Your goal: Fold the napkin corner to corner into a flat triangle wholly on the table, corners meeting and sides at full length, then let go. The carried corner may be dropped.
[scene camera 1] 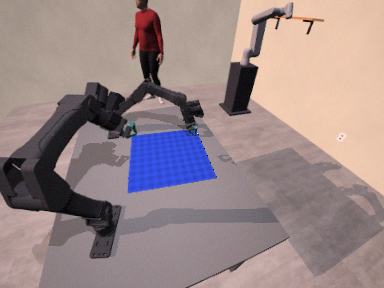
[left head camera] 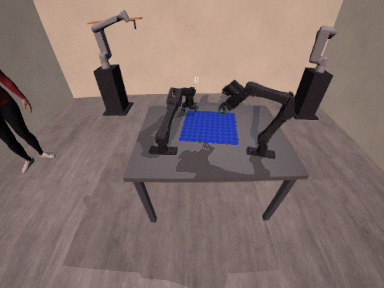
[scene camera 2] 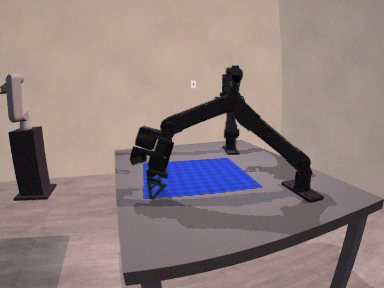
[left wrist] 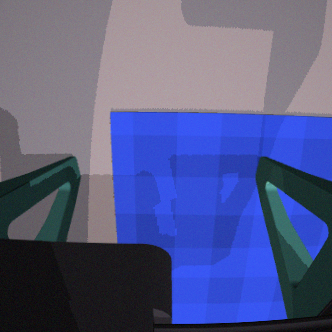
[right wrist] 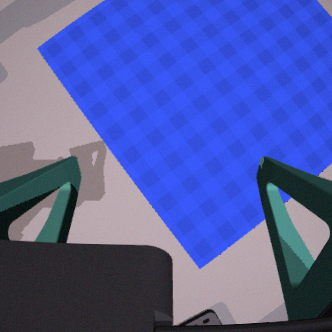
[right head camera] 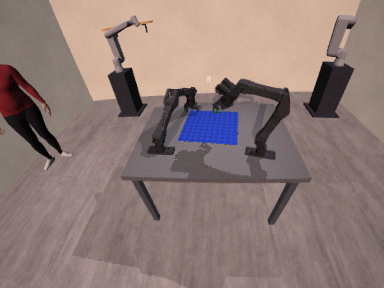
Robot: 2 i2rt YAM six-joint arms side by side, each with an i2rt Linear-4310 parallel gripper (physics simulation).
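Observation:
The blue checked napkin (left head camera: 210, 128) (right head camera: 210, 128) (scene camera 1: 167, 160) (scene camera 2: 205, 175) (left wrist: 200, 200) (right wrist: 175, 100) lies flat and unfolded on the table. My left gripper (left head camera: 190, 108) (right head camera: 191, 108) (scene camera 1: 193, 131) (scene camera 2: 156, 189) (left wrist: 167, 166) is open, low at the napkin's far-left corner in the left head camera. In the left wrist view that corner shows between and beyond the fingertips, one finger over cloth and the other over bare table. My right gripper (left head camera: 223, 110) (right head camera: 217, 109) (scene camera 1: 132, 128) (right wrist: 168, 165) is open and empty above the table. A napkin corner shows below its fingertips in the right wrist view. In scene camera 2 it is mostly hidden.
The grey table (left head camera: 220, 167) (right head camera: 220, 167) (scene camera 1: 185, 240) (scene camera 2: 200, 235) carries both arm bases, beside the napkin. A person in red (right head camera: 17, 90) (scene camera 1: 149, 32) stands beyond it. Black pedestals (left head camera: 112, 89) (right head camera: 127, 91) (scene camera 2: 30, 160) with grey arms stand off the table.

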